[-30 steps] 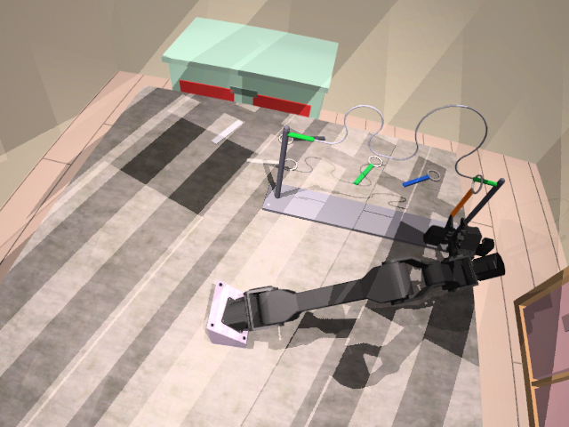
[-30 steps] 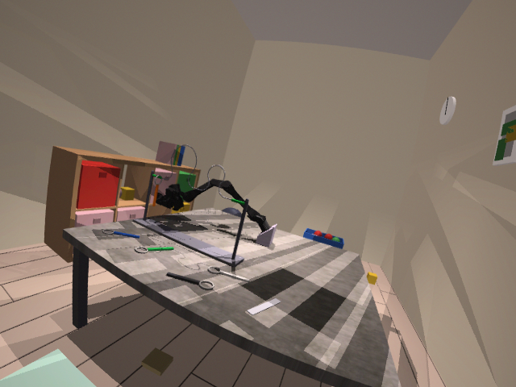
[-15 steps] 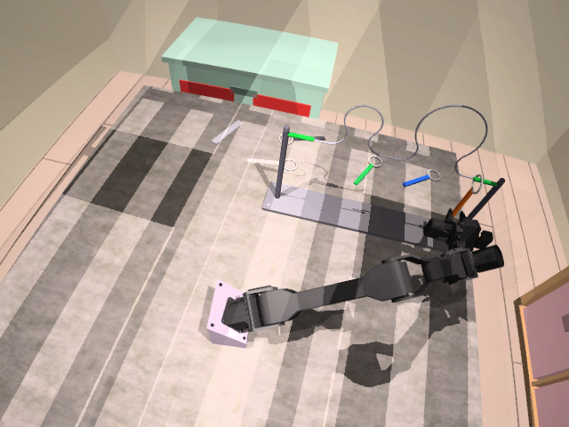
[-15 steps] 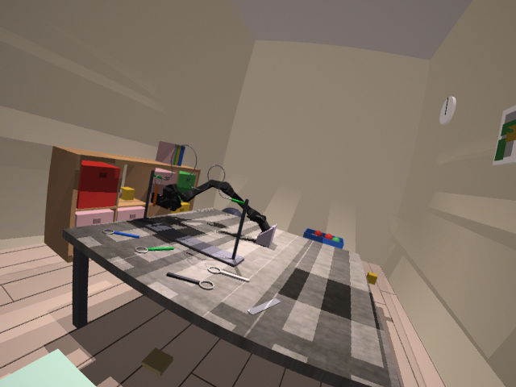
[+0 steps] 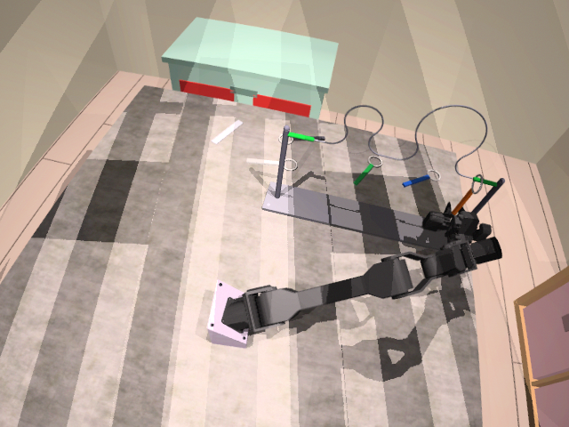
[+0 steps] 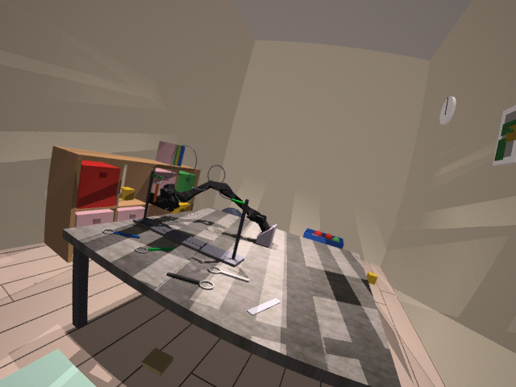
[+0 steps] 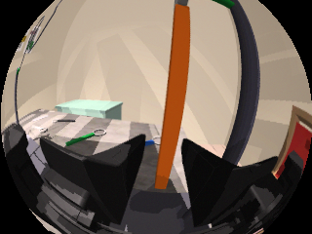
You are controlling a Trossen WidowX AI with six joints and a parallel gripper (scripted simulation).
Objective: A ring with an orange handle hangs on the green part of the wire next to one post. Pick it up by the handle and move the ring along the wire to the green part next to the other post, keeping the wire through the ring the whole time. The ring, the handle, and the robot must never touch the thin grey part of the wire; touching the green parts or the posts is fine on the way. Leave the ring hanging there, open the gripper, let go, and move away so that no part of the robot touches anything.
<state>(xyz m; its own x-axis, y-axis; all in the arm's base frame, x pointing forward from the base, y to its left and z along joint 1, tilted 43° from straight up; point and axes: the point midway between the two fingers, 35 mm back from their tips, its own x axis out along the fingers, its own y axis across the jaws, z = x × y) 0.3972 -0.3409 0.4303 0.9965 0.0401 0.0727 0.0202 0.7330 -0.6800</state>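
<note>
Right now my gripper tip is 30 mm past the ring with orange handle and 80 mm below it. The rest, counted from my gripper tip: flat white strip 240 mm ahead, 760 mm to the left, 130 mm below.
</note>
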